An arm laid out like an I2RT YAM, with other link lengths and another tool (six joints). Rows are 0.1 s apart.
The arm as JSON. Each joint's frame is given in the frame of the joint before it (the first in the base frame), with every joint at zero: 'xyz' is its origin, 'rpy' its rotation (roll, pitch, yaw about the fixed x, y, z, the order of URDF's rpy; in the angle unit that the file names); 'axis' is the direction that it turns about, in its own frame. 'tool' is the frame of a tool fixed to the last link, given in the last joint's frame.
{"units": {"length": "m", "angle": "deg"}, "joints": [
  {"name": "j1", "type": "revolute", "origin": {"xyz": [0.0, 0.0, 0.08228], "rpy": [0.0, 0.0, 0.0]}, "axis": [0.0, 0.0, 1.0]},
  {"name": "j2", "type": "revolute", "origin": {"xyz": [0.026, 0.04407, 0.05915], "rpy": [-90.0, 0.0, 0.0]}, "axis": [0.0, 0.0, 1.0]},
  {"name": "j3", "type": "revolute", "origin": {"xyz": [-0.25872, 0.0, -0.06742], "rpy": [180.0, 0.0, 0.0]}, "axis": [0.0, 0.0, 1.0]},
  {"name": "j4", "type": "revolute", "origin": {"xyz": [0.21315, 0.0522, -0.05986], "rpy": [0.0, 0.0, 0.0]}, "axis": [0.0, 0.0, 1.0]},
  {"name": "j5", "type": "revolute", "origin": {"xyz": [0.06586, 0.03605, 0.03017], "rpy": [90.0, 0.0, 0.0]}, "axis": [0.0, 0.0, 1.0]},
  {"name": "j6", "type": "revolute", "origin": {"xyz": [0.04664, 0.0, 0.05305], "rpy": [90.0, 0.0, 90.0]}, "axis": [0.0, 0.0, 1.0]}
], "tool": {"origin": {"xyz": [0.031, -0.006, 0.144], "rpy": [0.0, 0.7, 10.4]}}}
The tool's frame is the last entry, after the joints.
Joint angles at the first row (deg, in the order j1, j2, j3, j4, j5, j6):
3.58 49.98 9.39 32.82 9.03 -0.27
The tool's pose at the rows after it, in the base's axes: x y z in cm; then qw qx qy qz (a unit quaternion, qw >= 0):
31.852, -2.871, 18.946, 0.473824, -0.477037, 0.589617, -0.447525
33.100, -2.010, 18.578, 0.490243, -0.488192, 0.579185, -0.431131
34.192, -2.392, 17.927, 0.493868, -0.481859, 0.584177, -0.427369
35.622, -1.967, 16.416, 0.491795, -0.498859, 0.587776, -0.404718
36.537, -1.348, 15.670, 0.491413, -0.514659, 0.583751, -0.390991
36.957, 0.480, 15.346, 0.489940, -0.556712, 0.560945, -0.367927
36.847, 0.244, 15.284, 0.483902, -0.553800, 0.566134, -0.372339
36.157, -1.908, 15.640, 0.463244, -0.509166, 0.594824, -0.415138
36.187, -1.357, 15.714, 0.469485, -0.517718, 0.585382, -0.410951
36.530, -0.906, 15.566, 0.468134, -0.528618, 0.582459, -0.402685
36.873, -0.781, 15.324, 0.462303, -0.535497, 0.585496, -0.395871
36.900, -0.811, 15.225, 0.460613, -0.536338, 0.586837, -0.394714
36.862, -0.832, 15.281, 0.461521, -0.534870, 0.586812, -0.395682
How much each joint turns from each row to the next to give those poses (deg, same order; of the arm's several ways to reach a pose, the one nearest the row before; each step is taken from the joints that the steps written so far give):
-0.19 7.62 0.45 6.31 -2.04 -1.31
-0.96 5.77 0.27 5.74 -4.09 0.25
-1.37 6.61 0.22 6.45 -1.20 0.89
-1.13 6.96 1.80 2.73 -3.31 0.09
-0.15 3.64 1.53 0.76 -2.12 -0.61
0.55 -0.39 2.14 -4.90 -4.27 -3.01
0.39 -0.37 -0.02 -0.61 1.43 0.08
1.64 -0.32 -1.86 3.28 9.44 1.88
0.09 -0.03 -0.27 0.53 -1.46 -0.60
0.10 0.25 1.21 -1.89 -1.11 -0.48
-0.02 0.34 1.49 -2.44 -0.36 -0.16
-0.06 0.10 0.17 -0.37 -0.02 0.00
0.04 -0.09 -0.15 0.25 0.12 0.09

